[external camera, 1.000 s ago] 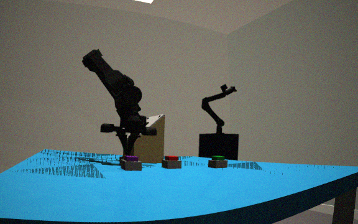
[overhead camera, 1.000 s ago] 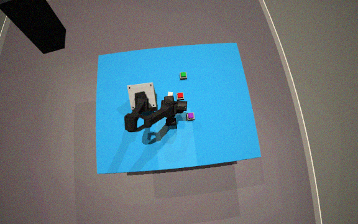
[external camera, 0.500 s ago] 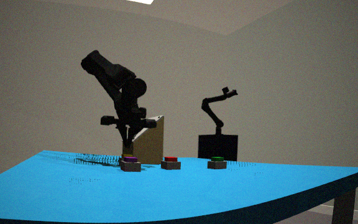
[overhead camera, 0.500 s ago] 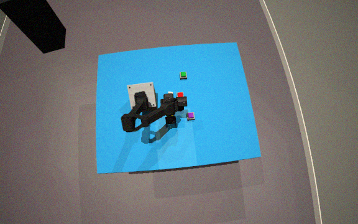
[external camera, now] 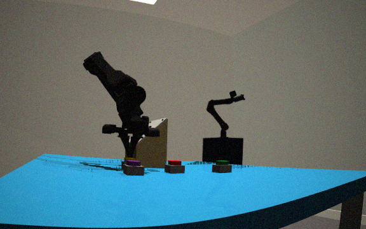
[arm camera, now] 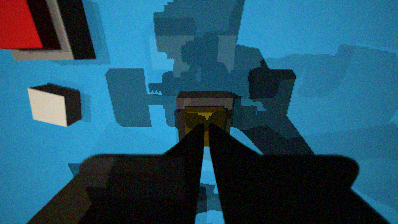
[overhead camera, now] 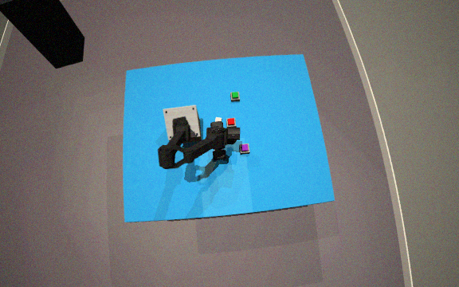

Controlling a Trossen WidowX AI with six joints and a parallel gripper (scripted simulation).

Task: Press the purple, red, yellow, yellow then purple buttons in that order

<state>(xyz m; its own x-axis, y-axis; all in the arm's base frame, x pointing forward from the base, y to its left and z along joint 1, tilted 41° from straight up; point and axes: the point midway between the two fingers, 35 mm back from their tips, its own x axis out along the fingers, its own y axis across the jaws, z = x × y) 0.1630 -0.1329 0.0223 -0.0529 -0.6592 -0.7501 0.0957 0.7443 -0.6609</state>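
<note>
Now: the yellow button 1 cm below my gripper tip. Round my gripper tip: small white block: 15 cm to the left, 3 cm below, 2 cm ahead; red button: 12 cm to the left, 9 cm ahead, 1 cm below; purple button: 13 cm ahead, 3 cm to the right, 1 cm below.
</note>
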